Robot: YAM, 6 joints.
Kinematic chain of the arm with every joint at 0, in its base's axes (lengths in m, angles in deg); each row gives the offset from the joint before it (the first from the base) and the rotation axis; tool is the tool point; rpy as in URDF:
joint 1: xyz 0 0 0.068 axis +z
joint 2: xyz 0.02 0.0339 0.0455 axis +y
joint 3: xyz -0.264 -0.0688 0 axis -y
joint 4: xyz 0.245 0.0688 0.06 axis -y
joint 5: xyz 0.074 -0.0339 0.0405 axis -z
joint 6: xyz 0.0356 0 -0.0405 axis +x
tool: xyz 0 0 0 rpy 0 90 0
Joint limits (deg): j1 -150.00..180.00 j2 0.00..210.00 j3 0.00..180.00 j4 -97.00..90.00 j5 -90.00..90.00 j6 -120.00..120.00
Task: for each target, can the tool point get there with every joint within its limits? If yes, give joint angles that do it. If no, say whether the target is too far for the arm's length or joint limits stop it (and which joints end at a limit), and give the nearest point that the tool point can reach.
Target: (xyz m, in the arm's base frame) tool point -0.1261 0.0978 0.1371
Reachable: yes | joints 146.71 95.09 40.85 -81.00 20.58 63.23
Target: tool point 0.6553 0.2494 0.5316
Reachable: no: too far | nearest point 0.5172 0.1968 0.4409 | short by 0.173 m
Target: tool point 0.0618 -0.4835 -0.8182
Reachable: no: too far | nearest point 0.0446 -0.3493 -0.3652 | short by 0.473 m
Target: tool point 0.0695 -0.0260 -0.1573
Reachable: yes | joints -40.04 178.18 37.71 11.11 -44.17 -34.02
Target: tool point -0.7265 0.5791 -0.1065
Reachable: no: too far | nearest point -0.4913 0.3916 -0.0337 | short by 0.309 m
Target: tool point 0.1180 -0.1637 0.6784
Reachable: yes | joints 129.97 57.23 139.07 38.47 -24.37 32.42
